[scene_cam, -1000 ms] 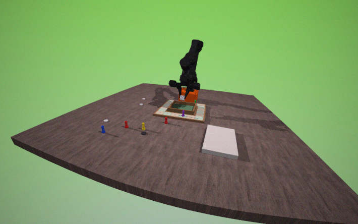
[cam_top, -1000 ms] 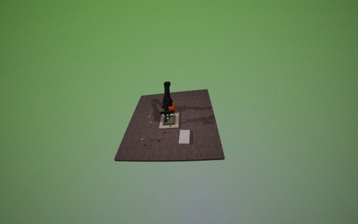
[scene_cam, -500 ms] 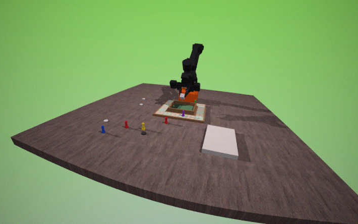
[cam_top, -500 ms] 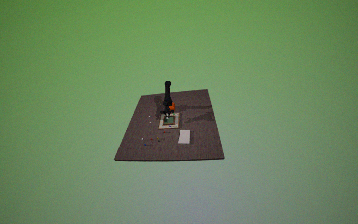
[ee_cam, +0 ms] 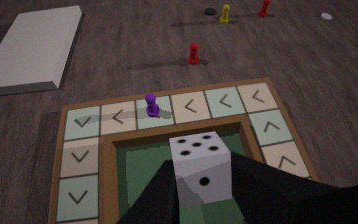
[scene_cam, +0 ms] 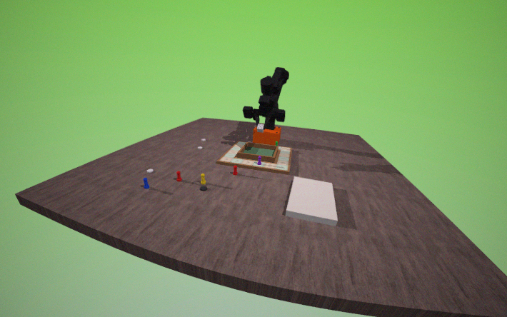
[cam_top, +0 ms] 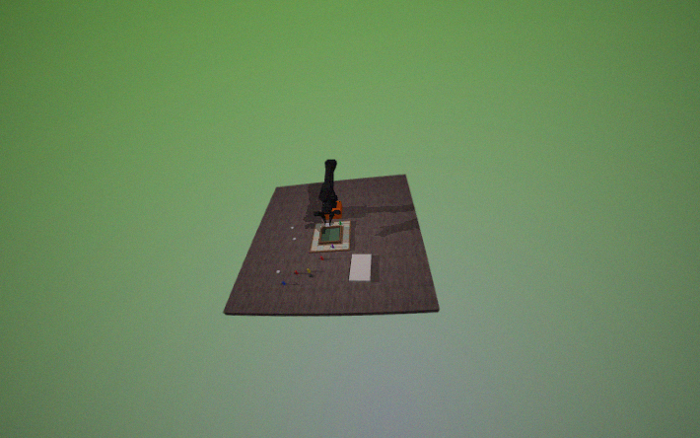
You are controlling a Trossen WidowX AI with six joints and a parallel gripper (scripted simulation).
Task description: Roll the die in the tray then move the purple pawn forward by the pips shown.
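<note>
My gripper tip is right at the die. Also, from my gripper tip: purple pawn: 11 cm ahead, 10 cm below, 3 cm to the left; then green pawn: 12 cm behind, 10 cm below, 6 cm to the left; then tray: 12 cm below.
</note>
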